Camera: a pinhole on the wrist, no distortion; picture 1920 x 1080 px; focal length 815.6 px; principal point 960.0 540.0 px. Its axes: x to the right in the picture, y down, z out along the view. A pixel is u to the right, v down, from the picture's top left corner.
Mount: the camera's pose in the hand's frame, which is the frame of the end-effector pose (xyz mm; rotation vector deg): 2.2 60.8 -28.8 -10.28 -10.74 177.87
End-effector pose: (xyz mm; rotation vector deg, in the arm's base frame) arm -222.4 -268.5 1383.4 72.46 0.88 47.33
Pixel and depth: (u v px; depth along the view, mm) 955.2 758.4 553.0
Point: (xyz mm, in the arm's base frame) 34.5 -726.2 1400.1
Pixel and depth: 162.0 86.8 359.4
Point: 64.4 -406.2 1820.2
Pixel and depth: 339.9 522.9 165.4
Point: -101.0 -330.0 1513.6
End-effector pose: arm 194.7 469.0 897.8 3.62 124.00 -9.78
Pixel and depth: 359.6 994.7 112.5
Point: 221.9 438.0 795.0
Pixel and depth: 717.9 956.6 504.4
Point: 488.6 144.0 598.9
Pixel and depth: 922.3 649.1 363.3
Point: 471.3 391.1 740.0
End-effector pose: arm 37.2 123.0 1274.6 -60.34 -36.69 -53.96
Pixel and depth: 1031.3 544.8 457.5
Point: -4.6 540.1 1357.2
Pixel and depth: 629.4 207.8 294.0
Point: 200.7 387.2 1396.2
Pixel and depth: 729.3 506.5 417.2
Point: 88.9 471.9 1473.8
